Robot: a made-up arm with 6 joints. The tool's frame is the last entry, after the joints. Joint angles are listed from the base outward.
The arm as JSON. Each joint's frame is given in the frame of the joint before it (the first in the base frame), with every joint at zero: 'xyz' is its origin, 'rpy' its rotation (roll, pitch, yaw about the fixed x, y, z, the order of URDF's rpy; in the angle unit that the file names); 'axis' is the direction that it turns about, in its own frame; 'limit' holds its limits. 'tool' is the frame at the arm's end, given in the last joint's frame.
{
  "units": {
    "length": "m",
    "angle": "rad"
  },
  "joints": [
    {
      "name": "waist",
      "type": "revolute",
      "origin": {
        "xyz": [
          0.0,
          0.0,
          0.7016
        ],
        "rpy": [
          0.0,
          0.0,
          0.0
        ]
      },
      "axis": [
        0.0,
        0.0,
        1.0
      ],
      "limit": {
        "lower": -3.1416,
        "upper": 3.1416
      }
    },
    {
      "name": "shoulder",
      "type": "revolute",
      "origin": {
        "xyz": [
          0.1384,
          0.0,
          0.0
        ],
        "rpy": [
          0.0,
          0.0,
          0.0
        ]
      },
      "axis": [
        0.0,
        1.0,
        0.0
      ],
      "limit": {
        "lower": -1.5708,
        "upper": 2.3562
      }
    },
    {
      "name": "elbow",
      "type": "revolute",
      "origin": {
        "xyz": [
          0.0,
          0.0,
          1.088
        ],
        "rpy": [
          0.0,
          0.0,
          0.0
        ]
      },
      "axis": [
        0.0,
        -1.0,
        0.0
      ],
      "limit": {
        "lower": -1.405,
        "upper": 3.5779
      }
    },
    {
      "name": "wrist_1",
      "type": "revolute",
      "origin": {
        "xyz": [
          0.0,
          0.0,
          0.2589
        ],
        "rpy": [
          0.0,
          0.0,
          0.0
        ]
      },
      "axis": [
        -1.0,
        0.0,
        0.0
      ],
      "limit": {
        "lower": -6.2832,
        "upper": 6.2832
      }
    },
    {
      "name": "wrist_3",
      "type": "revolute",
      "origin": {
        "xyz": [
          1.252,
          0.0,
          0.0
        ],
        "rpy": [
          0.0,
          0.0,
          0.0
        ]
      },
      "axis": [
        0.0,
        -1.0,
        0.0
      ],
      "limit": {
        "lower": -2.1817,
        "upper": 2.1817
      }
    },
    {
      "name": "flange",
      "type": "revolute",
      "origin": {
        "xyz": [
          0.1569,
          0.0,
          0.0
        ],
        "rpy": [
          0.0,
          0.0,
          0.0
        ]
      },
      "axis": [
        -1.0,
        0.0,
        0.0
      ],
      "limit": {
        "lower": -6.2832,
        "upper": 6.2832
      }
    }
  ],
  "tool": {
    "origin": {
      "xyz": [
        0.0,
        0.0,
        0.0
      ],
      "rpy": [
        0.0,
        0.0,
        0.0
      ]
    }
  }
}
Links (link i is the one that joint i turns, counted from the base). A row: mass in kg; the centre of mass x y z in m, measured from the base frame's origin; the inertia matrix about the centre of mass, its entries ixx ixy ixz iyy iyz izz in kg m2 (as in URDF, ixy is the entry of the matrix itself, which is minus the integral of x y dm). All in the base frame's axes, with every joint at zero. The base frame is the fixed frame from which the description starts. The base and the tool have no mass.
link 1: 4.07; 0.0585 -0.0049 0.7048; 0.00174 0 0 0.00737 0 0.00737
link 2: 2.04; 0.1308 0.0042 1.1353; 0.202 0 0 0.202 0 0.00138
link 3: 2.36; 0.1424 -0.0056 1.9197; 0.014 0 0 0.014 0 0.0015
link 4: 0.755; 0.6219 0.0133 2.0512; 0.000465 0 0 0.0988 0 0.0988
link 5: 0.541; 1.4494 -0.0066 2.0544; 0.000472 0 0 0.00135 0 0.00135
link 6: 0.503; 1.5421 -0.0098 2.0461; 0.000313 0 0 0.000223 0 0.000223
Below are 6 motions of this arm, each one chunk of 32 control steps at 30 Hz.
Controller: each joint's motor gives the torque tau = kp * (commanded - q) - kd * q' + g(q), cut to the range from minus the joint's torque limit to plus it. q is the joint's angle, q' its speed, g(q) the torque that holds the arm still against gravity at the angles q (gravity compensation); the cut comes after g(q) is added. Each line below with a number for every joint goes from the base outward.
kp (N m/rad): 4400 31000 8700 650 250 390
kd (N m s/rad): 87 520 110 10 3.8 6.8
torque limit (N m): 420 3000 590 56 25 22
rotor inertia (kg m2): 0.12 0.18 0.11 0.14 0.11 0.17
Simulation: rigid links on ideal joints. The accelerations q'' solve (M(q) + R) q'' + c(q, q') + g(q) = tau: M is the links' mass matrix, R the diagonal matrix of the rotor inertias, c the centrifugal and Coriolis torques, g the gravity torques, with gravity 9.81 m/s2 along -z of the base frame. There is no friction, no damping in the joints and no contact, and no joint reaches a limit. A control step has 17 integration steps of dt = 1/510 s. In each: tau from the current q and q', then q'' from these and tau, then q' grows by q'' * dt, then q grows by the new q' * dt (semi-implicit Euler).
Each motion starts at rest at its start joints. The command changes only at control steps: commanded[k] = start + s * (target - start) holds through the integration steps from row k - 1 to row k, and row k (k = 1, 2, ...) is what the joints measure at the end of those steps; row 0 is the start. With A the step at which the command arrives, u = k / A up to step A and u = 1 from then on. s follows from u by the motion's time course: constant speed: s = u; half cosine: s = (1 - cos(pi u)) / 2; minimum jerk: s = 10 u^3 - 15 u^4 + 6 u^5; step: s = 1 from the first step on.
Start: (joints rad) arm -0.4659 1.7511 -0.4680 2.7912 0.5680 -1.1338
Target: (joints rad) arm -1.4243 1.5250 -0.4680 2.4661 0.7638 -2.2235
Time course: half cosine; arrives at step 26
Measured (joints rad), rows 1 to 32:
1: -0.4671 1.7504 -0.4681 2.7900 0.5687 -1.1367
2: -0.4726 1.7480 -0.4682 2.7863 0.5712 -1.1475
3: -0.4860 1.7440 -0.4680 2.7802 0.5753 -1.1671
4: -0.5087 1.7384 -0.4678 2.7721 0.5803 -1.1945
5: -0.5398 1.7313 -0.4677 2.7619 0.5864 -1.2286
6: -0.5774 1.7229 -0.4675 2.7498 0.5936 -1.2692
7: -0.6196 1.7132 -0.4673 2.7359 0.6021 -1.3158
8: -0.6655 1.7025 -0.4672 2.7204 0.6115 -1.3677
9: -0.7148 1.6908 -0.4670 2.7035 0.6217 -1.4242
10: -0.7673 1.6783 -0.4669 2.6855 0.6327 -1.4843
11: -0.8228 1.6653 -0.4668 2.6668 0.6440 -1.5473
12: -0.8806 1.6518 -0.4667 2.6474 0.6556 -1.6122
13: -0.9397 1.6382 -0.4666 2.6279 0.6674 -1.6781
14: -0.9988 1.6245 -0.4665 2.6083 0.6791 -1.7440
15: -1.0570 1.6111 -0.4665 2.5891 0.6906 -1.8090
16: -1.1134 1.5980 -0.4666 2.5704 0.7018 -1.8720
17: -1.1673 1.5856 -0.4666 2.5526 0.7125 -1.9322
18: -1.2179 1.5739 -0.4667 2.5358 0.7225 -1.9887
19: -1.2647 1.5631 -0.4668 2.5205 0.7317 -2.0407
20: -1.3069 1.5535 -0.4669 2.5067 0.7399 -2.0874
21: -1.3439 1.5450 -0.4670 2.4947 0.7470 -2.1282
22: -1.3750 1.5379 -0.4671 2.4847 0.7529 -2.1624
23: -1.3998 1.5323 -0.4673 2.4767 0.7575 -2.1895
24: -1.4179 1.5282 -0.4674 2.4709 0.7609 -2.2092
25: -1.4291 1.5257 -0.4675 2.4675 0.7628 -2.2212
26: -1.4332 1.5249 -0.4677 2.4664 0.7633 -2.2252
27: -1.4312 1.5249 -0.4679 2.4664 0.7631 -2.2243
28: -1.4263 1.5250 -0.4681 2.4662 0.7634 -2.2231
29: -1.4219 1.5250 -0.4680 2.4659 0.7642 -2.2233
30: -1.4203 1.5250 -0.4680 2.4658 0.7645 -2.2236
31: -1.4213 1.5250 -0.4680 2.4659 0.7642 -2.2236
32: -1.4236 1.5250 -0.4680 2.4661 0.7638 -2.2235

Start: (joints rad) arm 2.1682 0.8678 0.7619 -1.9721 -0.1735 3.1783
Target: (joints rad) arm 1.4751 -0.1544 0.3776 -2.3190 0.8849 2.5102
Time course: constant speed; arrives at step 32
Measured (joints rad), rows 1 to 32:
1: 2.1640 0.8434 0.7430 -1.9814 -0.1468 3.1626
2: 2.1489 0.8078 0.7386 -1.9935 -0.1082 3.1371
3: 2.1218 0.7720 0.7327 -2.0048 -0.0806 3.1148
4: 2.0879 0.7403 0.7195 -2.0157 -0.0473 3.0950
5: 2.0545 0.7101 0.7044 -2.0268 -0.0027 3.0742
6: 2.0265 0.6786 0.6918 -2.0378 0.0387 3.0529
7: 2.0055 0.6460 0.6810 -2.0485 0.0697 3.0319
8: 1.9896 0.6136 0.6696 -2.0592 0.0963 3.0113
9: 1.9748 0.5817 0.6574 -2.0701 0.1251 2.9905
10: 1.9571 0.5500 0.6450 -2.0811 0.1570 2.9697
11: 1.9351 0.5181 0.6329 -2.0920 0.1909 2.9488
12: 1.9102 0.4861 0.6210 -2.1028 0.2259 2.9278
13: 1.8852 0.4542 0.6090 -2.1136 0.2613 2.9069
14: 1.8622 0.4222 0.5969 -2.1244 0.2955 2.8860
15: 1.8414 0.3902 0.5849 -2.1353 0.3280 2.8652
16: 1.8216 0.3583 0.5729 -2.1462 0.3596 2.8443
17: 1.8011 0.3263 0.5609 -2.1572 0.3917 2.8234
18: 1.7793 0.2944 0.5488 -2.1680 0.4249 2.8026
19: 1.7570 0.2624 0.5368 -2.1788 0.4589 2.7817
20: 1.7349 0.2305 0.5247 -2.1896 0.4926 2.7608
21: 1.7133 0.1985 0.5127 -2.2005 0.5256 2.7399
22: 1.6920 0.1666 0.5007 -2.2114 0.5583 2.7190
23: 1.6706 0.1346 0.4887 -2.2222 0.5912 2.6982
24: 1.6489 0.1026 0.4766 -2.2331 0.6244 2.6773
25: 1.6273 0.0707 0.4646 -2.2439 0.6577 2.6564
26: 1.6057 0.0387 0.4526 -2.2547 0.6908 2.6355
27: 1.5841 0.0068 0.4405 -2.2656 0.7239 2.6147
28: 1.5626 -0.0252 0.4285 -2.2764 0.7569 2.5938
29: 1.5410 -0.0571 0.4165 -2.2872 0.7900 2.5729
30: 1.5195 -0.0891 0.4044 -2.2980 0.8232 2.5520
31: 1.4979 -0.1210 0.3924 -2.3089 0.8563 2.5311
32: 1.4764 -0.1530 0.3804 -2.3197 0.8893 2.5103

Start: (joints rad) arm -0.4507 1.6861 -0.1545 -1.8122 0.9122 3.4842
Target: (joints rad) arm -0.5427 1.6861 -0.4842 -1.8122 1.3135 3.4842
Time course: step
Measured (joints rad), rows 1 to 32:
1: -0.4744 1.6675 -0.3257 -1.7677 0.9966 3.4844
2: -0.5287 1.6983 -0.5310 -1.8341 1.2526 3.4850
3: -0.5778 1.6992 -0.5153 -1.8621 1.3720 3.4855
4: -0.5895 1.6822 -0.4699 -1.7979 1.3361 3.4841
5: -0.5698 1.6825 -0.4771 -1.7976 1.3095 3.4834
6: -0.5416 1.6874 -0.4883 -1.8177 1.3064 3.4841
7: -0.5242 1.6870 -0.4857 -1.8157 1.3098 3.4846
8: -0.5234 1.6856 -0.4827 -1.8103 1.3145 3.4843
9: -0.5336 1.6858 -0.4836 -1.8112 1.3156 3.4841
10: -0.5453 1.6862 -0.4846 -1.8127 1.3136 3.4842
11: -0.5514 1.6862 -0.4844 -1.8125 1.3128 3.4842
12: -0.5505 1.6861 -0.4842 -1.8121 1.3136 3.4842
13: -0.5455 1.6861 -0.4842 -1.8122 1.3140 3.4842
14: -0.5407 1.6861 -0.4842 -1.8122 1.3135 3.4842
15: -0.5387 1.6861 -0.4842 -1.8122 1.3132 3.4842
16: -0.5397 1.6861 -0.4842 -1.8122 1.3133 3.4842
17: -0.5420 1.6861 -0.4842 -1.8122 1.3135 3.4842
18: -0.5439 1.6861 -0.4842 -1.8122 1.3136 3.4842
19: -0.5444 1.6861 -0.4842 -1.8122 1.3136 3.4842
20: -0.5438 1.6861 -0.4842 -1.8122 1.3135 3.4842
21: -0.5428 1.6861 -0.4842 -1.8122 1.3135 3.4842
22: -0.5421 1.6861 -0.4842 -1.8122 1.3135 3.4842
23: -0.5420 1.6861 -0.4842 -1.8122 1.3135 3.4842
24: -0.5423 1.6861 -0.4842 -1.8122 1.3135 3.4842
25: -0.5427 1.6861 -0.4842 -1.8122 1.3135 3.4842
26: -0.5430 1.6861 -0.4842 -1.8122 1.3135 3.4842
27: -0.5430 1.6861 -0.4842 -1.8122 1.3135 3.4842
28: -0.5428 1.6861 -0.4842 -1.8122 1.3135 3.4842
29: -0.5426 1.6861 -0.4842 -1.8122 1.3135 3.4842
30: -0.5426 1.6861 -0.4842 -1.8122 1.3135 3.4842
31: -0.5426 1.6861 -0.4842 -1.8122 1.3135 3.4842
32: -0.5427 1.6861 -0.4842 -1.8122 1.3135 3.4842

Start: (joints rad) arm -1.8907 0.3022 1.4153 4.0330 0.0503 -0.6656
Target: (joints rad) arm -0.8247 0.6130 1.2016 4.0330 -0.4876 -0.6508
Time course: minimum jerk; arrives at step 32
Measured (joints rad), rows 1 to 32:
1: -1.8905 0.3023 1.4153 4.0330 0.0502 -0.6656
2: -1.8888 0.3027 1.4150 4.0330 0.0494 -0.6656
3: -1.8840 0.3041 1.4140 4.0330 0.0468 -0.6655
4: -1.8751 0.3067 1.4120 4.0330 0.0418 -0.6654
5: -1.8610 0.3110 1.4089 4.0330 0.0344 -0.6652
6: -1.8415 0.3168 1.4045 4.0330 0.0243 -0.6650
7: -1.8160 0.3245 1.3989 4.0330 0.0111 -0.6646
8: -1.7846 0.3339 1.3921 4.0330 -0.0050 -0.6641
9: -1.7473 0.3450 1.3841 4.0330 -0.0241 -0.6636
10: -1.7045 0.3578 1.3749 4.0330 -0.0459 -0.6630
11: -1.6567 0.3720 1.3648 4.0330 -0.0702 -0.6623
12: -1.6044 0.3876 1.3537 4.0330 -0.0967 -0.6615
13: -1.5483 0.4042 1.3420 4.0330 -0.1251 -0.6607
14: -1.4892 0.4217 1.3297 4.0330 -0.1550 -0.6599
15: -1.4280 0.4397 1.3172 4.0330 -0.1859 -0.6590
16: -1.3656 0.4580 1.3044 4.0331 -0.2174 -0.6582
17: -1.3029 0.4762 1.2918 4.0331 -0.2490 -0.6573
18: -1.2409 0.4942 1.2795 4.0332 -0.2802 -0.6564
19: -1.1806 0.5116 1.2676 4.0333 -0.3106 -0.6556
20: -1.1229 0.5281 1.2563 4.0334 -0.3396 -0.6548
21: -1.0686 0.5436 1.2459 4.0335 -0.3668 -0.6540
22: -1.0186 0.5577 1.2364 4.0336 -0.3918 -0.6534
23: -0.9736 0.5704 1.2280 4.0336 -0.4143 -0.6528
24: -0.9342 0.5814 1.2207 4.0337 -0.4339 -0.6522
25: -0.9007 0.5908 1.2147 4.0338 -0.4505 -0.6518
26: -0.8735 0.5984 1.2098 4.0338 -0.4639 -0.6514
27: -0.8525 0.6042 1.2061 4.0338 -0.4742 -0.6512
28: -0.8375 0.6084 1.2036 4.0337 -0.4815 -0.6510
29: -0.8280 0.6112 1.2021 4.0336 -0.4860 -0.6508
30: -0.8232 0.6126 1.2014 4.0335 -0.4882 -0.6508
31: -0.8221 0.6131 1.2013 4.0333 -0.4887 -0.6508
32: -0.8232 0.6131 1.2015 4.0331 -0.4882 -0.6508

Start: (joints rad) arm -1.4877 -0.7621 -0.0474 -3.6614 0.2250 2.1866
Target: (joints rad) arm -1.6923 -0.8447 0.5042 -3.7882 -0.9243 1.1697
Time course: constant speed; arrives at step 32
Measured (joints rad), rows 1 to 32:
1: -1.4925 -0.7630 -0.0324 -3.6648 0.2063 2.1630
2: -1.4997 -0.7672 -0.0113 -3.6695 0.1561 2.1240
3: -1.5065 -0.7708 0.0076 -3.6736 0.1063 2.0895
4: -1.5128 -0.7730 0.0238 -3.6775 0.0730 2.0593
5: -1.5191 -0.7752 0.0402 -3.6814 0.0443 2.0283
6: -1.5255 -0.7777 0.0575 -3.6853 0.0094 1.9963
7: -1.5319 -0.7805 0.0751 -3.6893 -0.0295 1.9642
8: -1.5383 -0.7832 0.0924 -3.6932 -0.0666 1.9325
9: -1.5447 -0.7857 0.1095 -3.6972 -0.1017 1.9008
10: -1.5511 -0.7882 0.1267 -3.7011 -0.1368 1.8690
11: -1.5575 -0.7908 0.1439 -3.7051 -0.1728 1.8372
12: -1.5639 -0.7934 0.1612 -3.7090 -0.2091 1.8054
13: -1.5703 -0.7960 0.1784 -3.7130 -0.2450 1.7736
14: -1.5767 -0.7986 0.1956 -3.7169 -0.2808 1.7419
15: -1.5831 -0.8012 0.2128 -3.7209 -0.3166 1.7101
16: -1.5895 -0.8038 0.2301 -3.7248 -0.3525 1.6783
17: -1.5959 -0.8064 0.2473 -3.7288 -0.3885 1.6465
18: -1.6023 -0.8090 0.2645 -3.7327 -0.4244 1.6148
19: -1.6087 -0.8115 0.2818 -3.7367 -0.4603 1.5830
20: -1.6150 -0.8141 0.2990 -3.7406 -0.4961 1.5512
21: -1.6214 -0.8167 0.3162 -3.7446 -0.5320 1.5194
22: -1.6278 -0.8193 0.3334 -3.7485 -0.5679 1.4876
23: -1.6342 -0.8219 0.3507 -3.7525 -0.6038 1.4559
24: -1.6406 -0.8245 0.3679 -3.7564 -0.6397 1.4241
25: -1.6470 -0.8271 0.3851 -3.7604 -0.6756 1.3923
26: -1.6534 -0.8297 0.4023 -3.7643 -0.7115 1.3605
27: -1.6598 -0.8322 0.4196 -3.7683 -0.7474 1.3288
28: -1.6662 -0.8348 0.4368 -3.7722 -0.7833 1.2970
29: -1.6726 -0.8374 0.4540 -3.7762 -0.8192 1.2652
30: -1.6790 -0.8400 0.4712 -3.7801 -0.8550 1.2334
31: -1.6854 -0.8426 0.4885 -3.7841 -0.8909 1.2016
32: -1.6918 -0.8452 0.5057 -3.7880 -0.9268 1.1699

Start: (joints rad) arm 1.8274 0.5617 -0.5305 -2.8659 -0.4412 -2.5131
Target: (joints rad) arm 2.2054 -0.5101 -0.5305 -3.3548 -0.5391 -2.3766
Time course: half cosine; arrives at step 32
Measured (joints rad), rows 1 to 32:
1: 1.8277 0.5594 -0.5309 -2.8670 -0.4401 -2.5129
2: 1.8293 0.5521 -0.5312 -2.8706 -0.4384 -2.5121
3: 1.8330 0.5394 -0.5307 -2.8767 -0.4391 -2.5105
4: 1.8391 0.5217 -0.5302 -2.8848 -0.4421 -2.5081
5: 1.8475 0.4993 -0.5298 -2.8951 -0.4450 -2.5053
6: 1.8575 0.4724 -0.5295 -2.9075 -0.4472 -2.5018
7: 1.8689 0.4411 -0.5292 -2.9218 -0.4500 -2.4978
8: 1.8815 0.4059 -0.5288 -2.9380 -0.4536 -2.4933
9: 1.8952 0.3670 -0.5285 -2.9558 -0.4576 -2.4883
10: 1.9102 0.3248 -0.5282 -2.9752 -0.4617 -2.4829
11: 1.9263 0.2797 -0.5279 -2.9958 -0.4661 -2.4772
12: 1.9433 0.2322 -0.5276 -3.0175 -0.4708 -2.4711
13: 1.9610 0.1826 -0.5274 -3.0401 -0.4756 -2.4648
14: 1.9791 0.1316 -0.5272 -3.0633 -0.4806 -2.4582
15: 1.9974 0.0796 -0.5271 -3.0871 -0.4857 -2.4516
16: 2.0160 0.0270 -0.5269 -3.1110 -0.4907 -2.4449
17: 2.0345 -0.0256 -0.5269 -3.1350 -0.4958 -2.4382
18: 2.0528 -0.0776 -0.5268 -3.1587 -0.5008 -2.4315
19: 2.0708 -0.1287 -0.5268 -3.1819 -0.5056 -2.4250
20: 2.0881 -0.1783 -0.5269 -3.2045 -0.5104 -2.4187
21: 2.1049 -0.2259 -0.5270 -3.2261 -0.5149 -2.4126
22: 2.1207 -0.2712 -0.5271 -3.2467 -0.5192 -2.4068
23: 2.1356 -0.3135 -0.5272 -3.2659 -0.5232 -2.4014
24: 2.1493 -0.3526 -0.5274 -3.2837 -0.5269 -2.3965
25: 2.1618 -0.3880 -0.5276 -3.2997 -0.5302 -2.3919
26: 2.1729 -0.4195 -0.5279 -3.3140 -0.5332 -2.3879
27: 2.1825 -0.4466 -0.5281 -3.3263 -0.5357 -2.3845
28: 2.1906 -0.4692 -0.5284 -3.3365 -0.5379 -2.3816
29: 2.1970 -0.4871 -0.5287 -3.3445 -0.5395 -2.3793
30: 2.2016 -0.5000 -0.5289 -3.3502 -0.5408 -2.3777
31: 2.2045 -0.5078 -0.5292 -3.3537 -0.5415 -2.3767
32: 2.2055 -0.5105 -0.5295 -3.3548 -0.5418 -2.3764

